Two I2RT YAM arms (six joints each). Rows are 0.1 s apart.
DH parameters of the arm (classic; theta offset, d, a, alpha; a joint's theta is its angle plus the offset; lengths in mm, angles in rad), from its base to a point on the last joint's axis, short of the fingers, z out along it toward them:
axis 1: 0 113.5 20 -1.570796
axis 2: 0 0 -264 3.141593
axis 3: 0.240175 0 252.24 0
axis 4: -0.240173 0 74 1.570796
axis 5: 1.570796 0 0 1.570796
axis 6: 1.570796 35.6 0 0
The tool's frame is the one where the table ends.
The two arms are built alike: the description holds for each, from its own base.
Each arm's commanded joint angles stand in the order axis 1, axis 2, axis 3, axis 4, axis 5, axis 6.
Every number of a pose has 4 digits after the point.
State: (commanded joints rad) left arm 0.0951 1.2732 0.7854 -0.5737 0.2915 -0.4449; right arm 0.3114 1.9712 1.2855 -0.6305 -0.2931 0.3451
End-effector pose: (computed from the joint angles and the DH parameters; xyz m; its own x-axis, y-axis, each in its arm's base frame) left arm 0.2397 0.0126 0.2097 -0.8054 -0.4909 -0.3321 -0.3302 0.8370 -0.4363; right arm 0.3564 0.1255 0.1433 -0.9896 0.0217 -0.1424 -0.0296 0.9369 0.3483
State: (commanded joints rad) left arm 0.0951 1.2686 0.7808 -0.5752 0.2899 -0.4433; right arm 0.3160 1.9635 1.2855 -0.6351 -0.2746 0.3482
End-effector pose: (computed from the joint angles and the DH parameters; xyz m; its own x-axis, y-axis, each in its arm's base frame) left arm 0.2384 0.0125 0.2092 -0.8061 -0.4898 -0.3321 -0.3303 0.8381 -0.4342; right arm 0.3554 0.1264 0.1458 -0.9884 0.0224 -0.1501 -0.0293 0.9423 0.3334
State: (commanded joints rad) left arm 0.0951 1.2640 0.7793 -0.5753 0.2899 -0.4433; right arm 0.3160 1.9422 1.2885 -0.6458 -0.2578 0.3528
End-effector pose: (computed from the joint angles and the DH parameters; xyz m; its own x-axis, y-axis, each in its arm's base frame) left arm 0.2378 0.0125 0.2098 -0.8051 -0.4897 -0.3347 -0.3290 0.8382 -0.4350; right arm 0.3544 0.1254 0.1537 -0.9856 0.0293 -0.1666 -0.0265 0.9460 0.3231
